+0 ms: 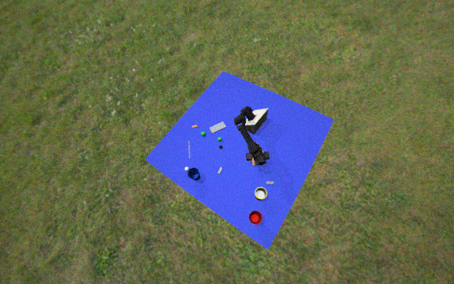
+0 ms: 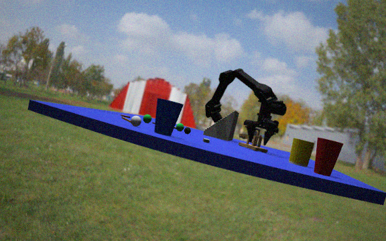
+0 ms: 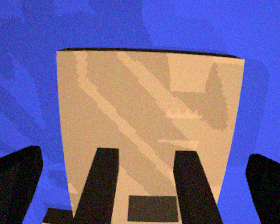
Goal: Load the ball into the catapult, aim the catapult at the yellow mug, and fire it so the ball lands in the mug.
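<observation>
The dark round ball lies 34 cm to the right of my gripper tip, 6 cm ahead of it and 2 cm below it. Round my gripper tip: red mug: 41 cm ahead, 22 cm to the left; grey plate: 49 cm to the right, 10 cm behind, 3 cm below; yellow mug: 24 cm ahead, 17 cm to the left.
</observation>
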